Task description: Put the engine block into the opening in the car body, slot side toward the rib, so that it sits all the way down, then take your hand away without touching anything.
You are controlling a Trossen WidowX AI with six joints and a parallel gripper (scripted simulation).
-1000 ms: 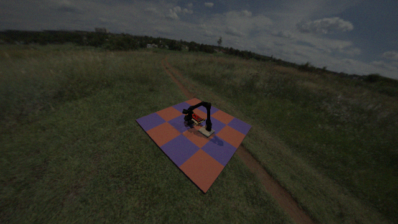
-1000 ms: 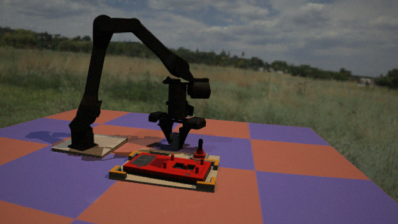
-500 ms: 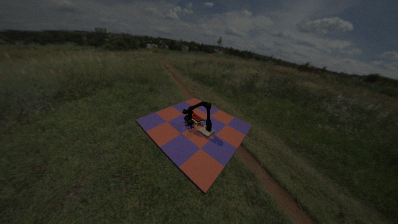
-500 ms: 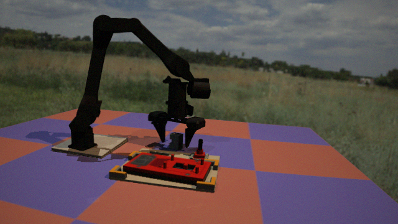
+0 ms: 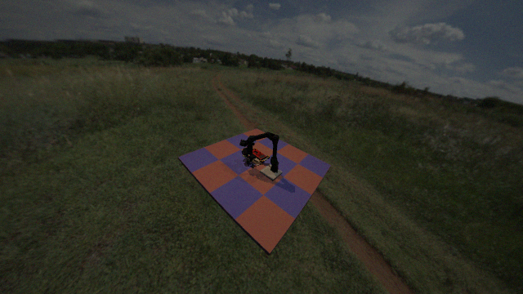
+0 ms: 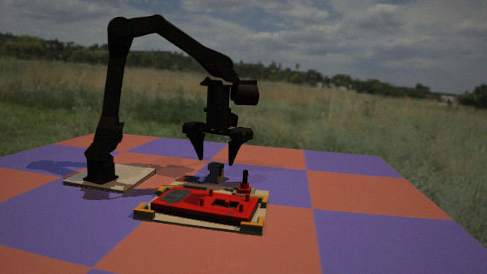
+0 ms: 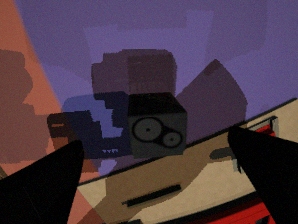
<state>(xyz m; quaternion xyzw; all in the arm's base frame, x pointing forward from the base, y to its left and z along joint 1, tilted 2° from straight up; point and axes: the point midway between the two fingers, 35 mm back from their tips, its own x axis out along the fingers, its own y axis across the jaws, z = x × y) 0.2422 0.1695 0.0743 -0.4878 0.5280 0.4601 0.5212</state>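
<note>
Right now the engine block is 30 mm below my gripper tip. Round my gripper tip: black lever post: 110 mm ahead, 50 mm to the right, 20 mm below; then tan fixture plate: 70 mm ahead, 160 mm to the right, 40 mm below.
</note>
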